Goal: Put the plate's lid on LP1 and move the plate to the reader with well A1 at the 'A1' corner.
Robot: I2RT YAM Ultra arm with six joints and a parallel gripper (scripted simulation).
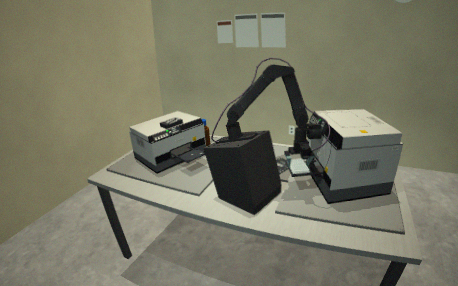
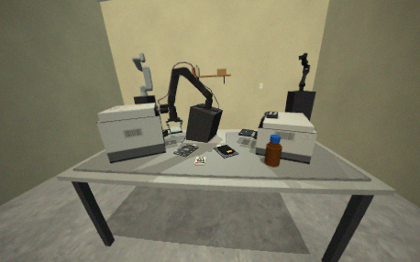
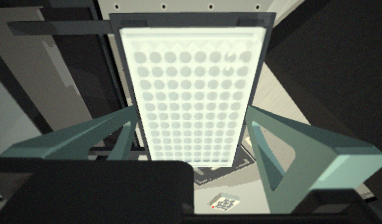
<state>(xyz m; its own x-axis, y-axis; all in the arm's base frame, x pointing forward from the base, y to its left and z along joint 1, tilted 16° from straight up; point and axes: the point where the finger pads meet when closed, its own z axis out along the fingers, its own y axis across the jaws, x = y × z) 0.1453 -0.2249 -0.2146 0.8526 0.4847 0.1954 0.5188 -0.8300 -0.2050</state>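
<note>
Right now my hand is right at the pale well plate. The rest, counted from my hand: dark lid (460 mm to the left, 150 mm ahead, 110 mm below); then brown capped bottle (750 mm to the left, 270 mm ahead, 10 mm below); then LP1 tag (400 mm to the left, 120 mm below, 60 mm ahead).
</note>
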